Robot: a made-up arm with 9 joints.
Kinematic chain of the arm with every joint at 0, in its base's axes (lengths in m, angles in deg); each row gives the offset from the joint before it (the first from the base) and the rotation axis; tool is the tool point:
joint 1: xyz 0 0 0.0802 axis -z
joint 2: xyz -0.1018 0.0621 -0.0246 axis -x
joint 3: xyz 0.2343 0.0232 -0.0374 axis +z
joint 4: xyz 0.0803 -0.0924 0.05 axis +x
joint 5: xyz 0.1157 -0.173 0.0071 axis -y
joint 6: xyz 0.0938 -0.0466 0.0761 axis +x
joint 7: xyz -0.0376 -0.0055 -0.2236 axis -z
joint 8: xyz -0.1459 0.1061 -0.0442 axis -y
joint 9: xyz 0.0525 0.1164 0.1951 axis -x
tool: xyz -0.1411 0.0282 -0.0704
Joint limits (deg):
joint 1: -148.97..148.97
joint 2: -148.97..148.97
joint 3: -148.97..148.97
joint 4: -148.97..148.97
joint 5: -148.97..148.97
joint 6: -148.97..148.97
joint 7: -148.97..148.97
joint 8: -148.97..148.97
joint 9: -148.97..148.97
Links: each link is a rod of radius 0.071 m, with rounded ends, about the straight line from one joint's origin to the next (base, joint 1, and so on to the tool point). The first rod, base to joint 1, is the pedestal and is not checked.
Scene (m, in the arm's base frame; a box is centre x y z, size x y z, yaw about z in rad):
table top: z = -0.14
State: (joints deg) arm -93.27 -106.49 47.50 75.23 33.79 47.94 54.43 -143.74 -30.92
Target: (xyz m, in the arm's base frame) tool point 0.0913 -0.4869 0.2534
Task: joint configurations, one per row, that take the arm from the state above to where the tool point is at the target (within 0.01 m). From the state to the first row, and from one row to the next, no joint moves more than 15 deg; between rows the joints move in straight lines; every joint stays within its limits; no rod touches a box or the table.
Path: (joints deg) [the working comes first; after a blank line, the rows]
Joints at the target: -6.49 -148.97 108.71 69.33 25.22 43.60 67.79 -148.97 -51.86
Straight joint move there: clear.

1: -78.81 -113.57 57.70 74.25 32.36 47.22 56.66 -144.61 -34.41
2: -64.34 -120.65 67.90 73.26 30.93 46.49 58.88 -145.48 -37.90
3: -49.88 -127.73 78.11 72.28 29.51 45.77 61.11 -146.36 -41.39
4: -35.42 -134.81 88.31 71.29 28.08 45.05 63.34 -147.23 -44.88
5: -20.96 -141.89 98.51 70.31 26.65 44.33 65.57 -148.10 -48.37
6: -6.49 -148.97 108.71 69.33 25.22 43.60 67.79 -148.97 -51.86

